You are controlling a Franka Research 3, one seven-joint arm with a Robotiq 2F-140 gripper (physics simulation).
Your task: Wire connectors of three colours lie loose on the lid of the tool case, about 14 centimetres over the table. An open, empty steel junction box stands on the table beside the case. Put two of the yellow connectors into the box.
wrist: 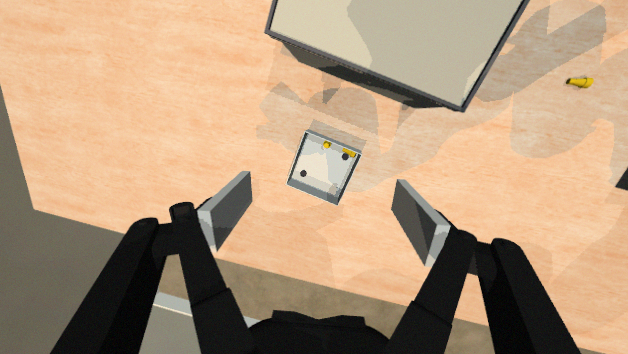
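Note:
The open steel junction box (320, 172) stands on the table near the middle of the wrist view. Two yellow connectors lie inside it along its far wall: one yellow connector (327, 145) near the middle of that wall, and another yellow connector (349, 152) in the far right corner. A third yellow connector (581, 82) lies on its side on the table at the far right. My gripper (321, 190) is wide open with nothing between its fingers. It is above the table, and the box shows between and beyond the fingertips. Connectors of other colours do not show.
The tool case (400, 45) stands beyond the box, its pale lid cut off by the top of the view. The wooden table (125, 100) has its near edge under my fingers. A dark object (623, 180) shows at the right border.

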